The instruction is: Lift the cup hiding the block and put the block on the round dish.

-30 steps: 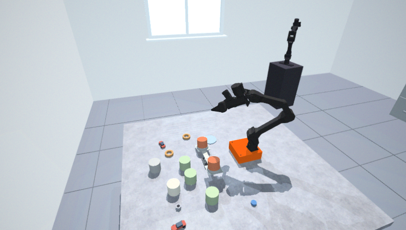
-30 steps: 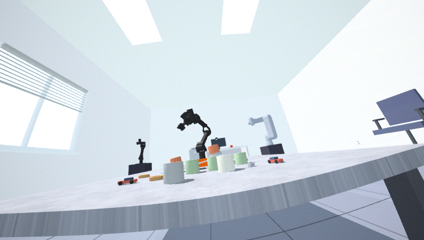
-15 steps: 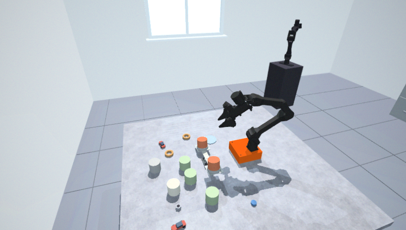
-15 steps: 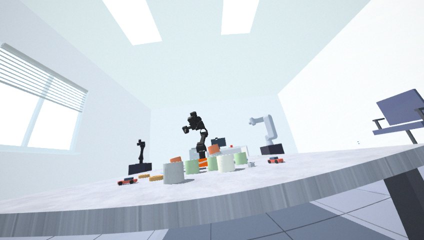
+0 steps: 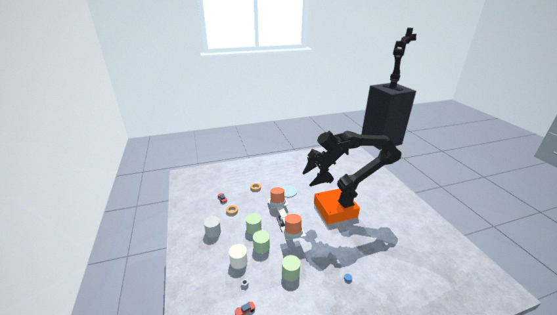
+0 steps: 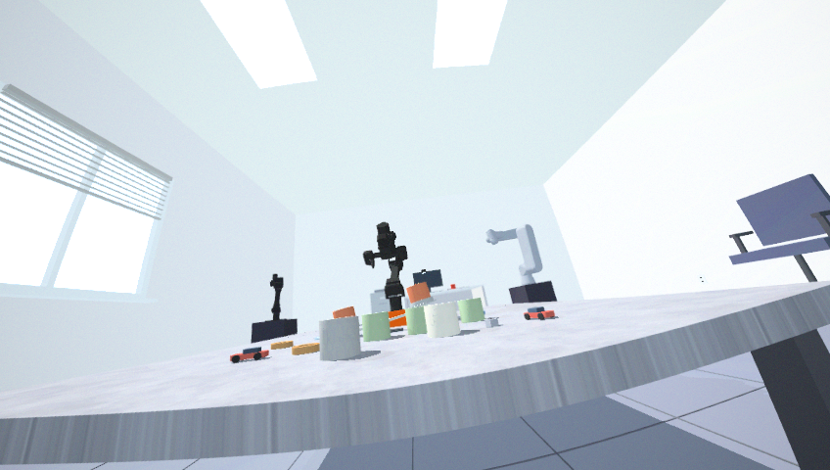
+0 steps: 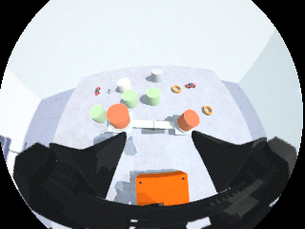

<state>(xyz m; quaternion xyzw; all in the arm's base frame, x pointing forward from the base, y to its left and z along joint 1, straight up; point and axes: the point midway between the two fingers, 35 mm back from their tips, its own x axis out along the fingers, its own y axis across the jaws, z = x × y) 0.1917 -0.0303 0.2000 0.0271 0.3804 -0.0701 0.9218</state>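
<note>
The small pale block lies 200 mm below my gripper tip, 140 mm to the right of it and 80 mm ahead of it. The rest, counted from my gripper tip: blue disc 360 mm to the left, 230 mm below, 10 mm behind; then small balance 200 mm below, 100 mm ahead, 10 mm to the right; then pale blue round dish 230 mm to the right, 230 mm below, 20 mm behind.
</note>
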